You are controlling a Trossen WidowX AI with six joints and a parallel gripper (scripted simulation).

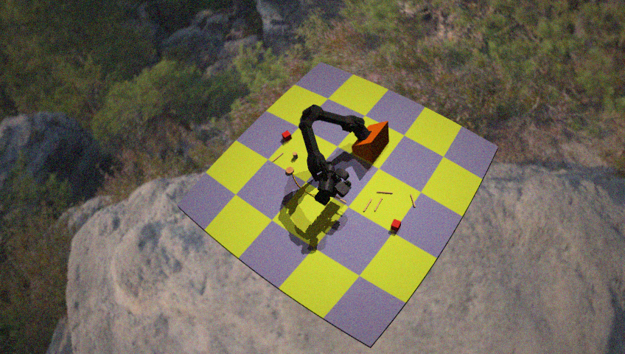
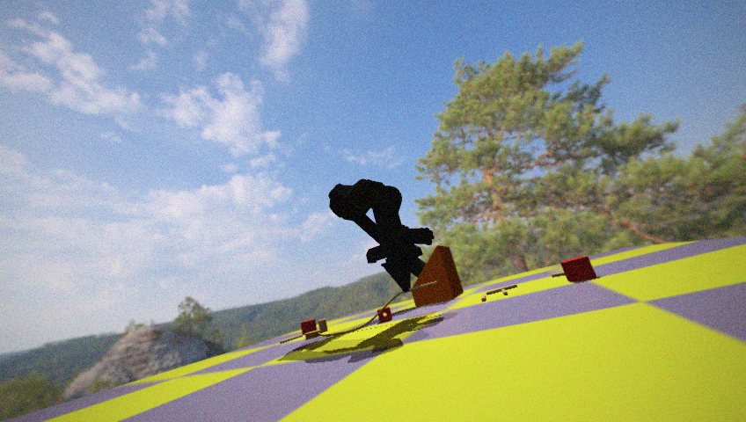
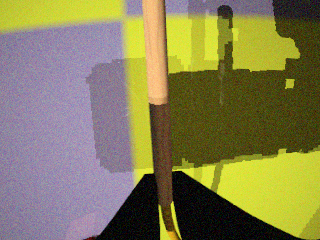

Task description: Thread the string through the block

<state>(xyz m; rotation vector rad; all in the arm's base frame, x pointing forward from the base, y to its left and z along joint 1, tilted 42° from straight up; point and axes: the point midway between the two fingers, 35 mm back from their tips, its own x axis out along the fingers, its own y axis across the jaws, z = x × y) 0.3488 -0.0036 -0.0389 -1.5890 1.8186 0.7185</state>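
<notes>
My gripper tip is 1 cm to the right of the thin wooden stick. Also, from my gripper tip: round button: 5 cm behind, 30 cm to the right, 5 cm below; wooden peg: 14 cm behind, 32 cm to the right, 4 cm below; red block: 7 cm behind, 9 cm to the right, 4 cm below.
</notes>
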